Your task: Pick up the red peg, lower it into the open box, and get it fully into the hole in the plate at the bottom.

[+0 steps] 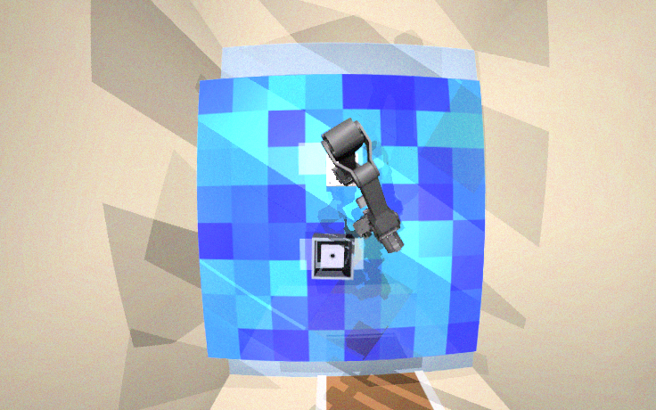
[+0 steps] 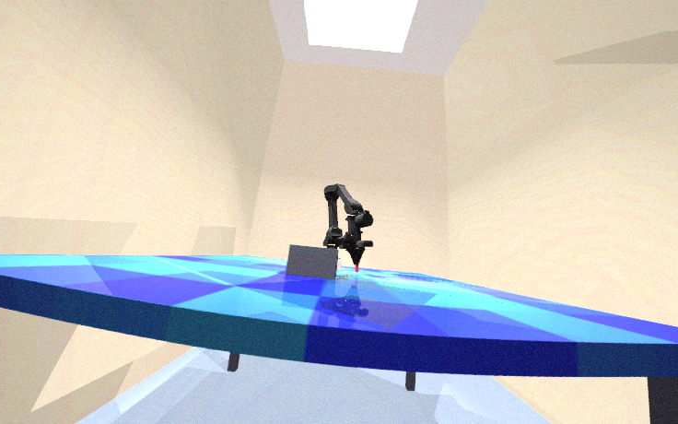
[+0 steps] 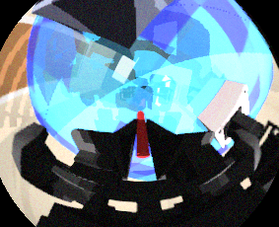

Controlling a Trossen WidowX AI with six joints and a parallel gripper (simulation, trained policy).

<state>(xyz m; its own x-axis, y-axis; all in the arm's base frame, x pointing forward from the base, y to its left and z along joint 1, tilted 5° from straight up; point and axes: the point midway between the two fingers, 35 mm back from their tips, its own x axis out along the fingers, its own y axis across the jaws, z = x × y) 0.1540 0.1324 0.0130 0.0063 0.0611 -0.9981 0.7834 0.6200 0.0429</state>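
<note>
The light plate lies 180 mm ahead of my gripper tip and 140 mm to the right of it. Round my gripper tip: dark grey box (180 mm ahead, 140 mm to the right, 20 mm below); then red peg (10 mm above).
</note>
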